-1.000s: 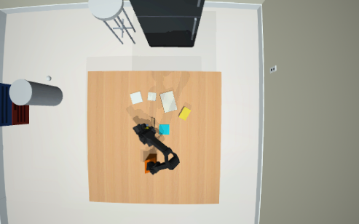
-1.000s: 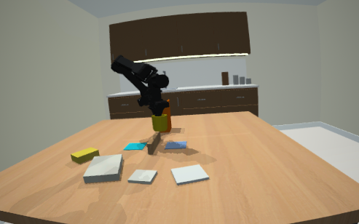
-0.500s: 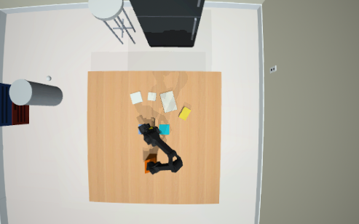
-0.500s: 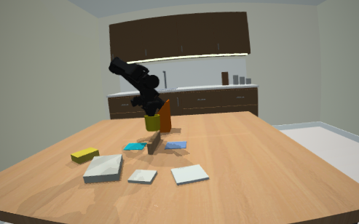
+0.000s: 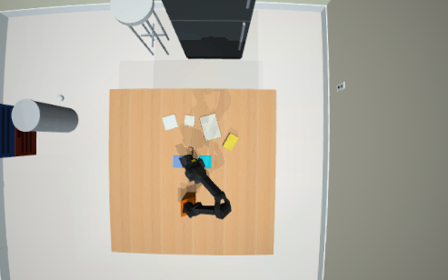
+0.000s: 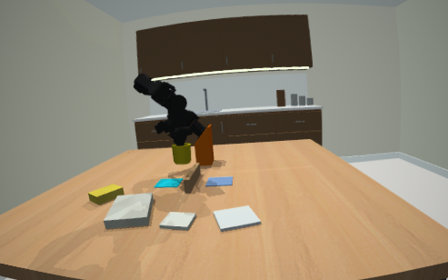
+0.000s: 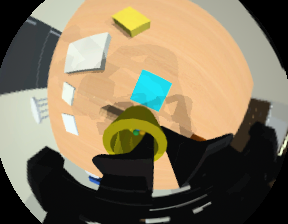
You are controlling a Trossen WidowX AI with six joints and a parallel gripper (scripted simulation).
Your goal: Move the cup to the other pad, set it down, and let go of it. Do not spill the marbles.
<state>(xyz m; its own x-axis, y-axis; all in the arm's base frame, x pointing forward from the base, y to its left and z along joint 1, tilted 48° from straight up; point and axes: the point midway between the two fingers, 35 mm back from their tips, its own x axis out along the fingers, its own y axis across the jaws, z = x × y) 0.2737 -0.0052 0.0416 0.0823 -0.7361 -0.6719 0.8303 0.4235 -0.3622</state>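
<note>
The cyan pad lies 2 cm ahead of my gripper tip, 5 cm to the right of it and 12 cm below it. The rest, counted from my gripper tip: low wooden bar 2 cm ahead, 5 cm to the left, 10 cm below; olive-yellow cup 2 cm ahead, 2 cm to the left; grey tray 29 cm ahead, 8 cm to the right, 10 cm below.
</note>
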